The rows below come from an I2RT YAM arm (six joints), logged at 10 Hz.
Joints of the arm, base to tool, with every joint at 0 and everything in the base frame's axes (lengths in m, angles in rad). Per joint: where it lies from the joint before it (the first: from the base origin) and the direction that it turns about. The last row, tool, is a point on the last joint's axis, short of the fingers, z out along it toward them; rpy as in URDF.
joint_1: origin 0 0 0.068 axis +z
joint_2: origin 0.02 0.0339 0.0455 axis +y
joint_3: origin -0.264 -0.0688 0 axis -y
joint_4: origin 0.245 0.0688 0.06 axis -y
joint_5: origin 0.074 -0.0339 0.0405 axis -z
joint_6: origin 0.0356 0 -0.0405 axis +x
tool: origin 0 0 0 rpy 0 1.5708 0
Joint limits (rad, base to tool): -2.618..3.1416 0..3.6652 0..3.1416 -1.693..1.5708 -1.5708..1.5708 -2.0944..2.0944
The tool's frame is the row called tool.
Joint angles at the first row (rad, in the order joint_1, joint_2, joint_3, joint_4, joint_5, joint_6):
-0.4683 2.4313 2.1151 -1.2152 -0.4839 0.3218
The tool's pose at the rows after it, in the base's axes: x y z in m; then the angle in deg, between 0 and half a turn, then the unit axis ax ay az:
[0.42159 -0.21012 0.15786 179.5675 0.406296 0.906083 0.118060]
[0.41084 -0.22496 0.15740 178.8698 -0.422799 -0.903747 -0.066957]
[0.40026 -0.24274 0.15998 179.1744 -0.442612 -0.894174 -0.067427]
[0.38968 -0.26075 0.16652 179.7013 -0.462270 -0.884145 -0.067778]
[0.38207 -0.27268 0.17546 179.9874 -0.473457 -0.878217 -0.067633]
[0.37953 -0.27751 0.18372 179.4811 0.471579 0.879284 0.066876]
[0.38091 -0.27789 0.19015 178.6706 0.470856 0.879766 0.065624]
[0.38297 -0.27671 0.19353 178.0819 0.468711 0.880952 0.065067]
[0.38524 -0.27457 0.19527 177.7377 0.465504 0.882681 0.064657]
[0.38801 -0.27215 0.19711 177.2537 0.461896 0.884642 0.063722]
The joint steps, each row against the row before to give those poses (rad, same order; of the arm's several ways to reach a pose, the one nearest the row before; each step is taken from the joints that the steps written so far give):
-0.0118 0.0000 0.0000 -0.0458 0.2472 0.0404
-0.0309 -0.0003 0.0000 -0.0236 0.1045 0.0000
-0.0442 -0.0039 0.0034 -0.0050 -0.0007 0.0000
-0.0447 -0.0015 0.0233 -0.0187 -0.0012 0.0000
-0.0301 0.0000 0.0355 -0.0328 0.0000 -0.0046
-0.0115 0.0000 0.0328 -0.0252 0.0004 -0.0152
0.0012 0.0000 0.0255 -0.0110 0.0004 0.0003
0.0046 0.0000 0.0134 -0.0027 -0.0004 0.0004
0.0065 0.0000 0.0069 -0.0004 0.0000 -0.0003
0.0076 0.0000 0.0072 0.0019 0.0008 -0.0001

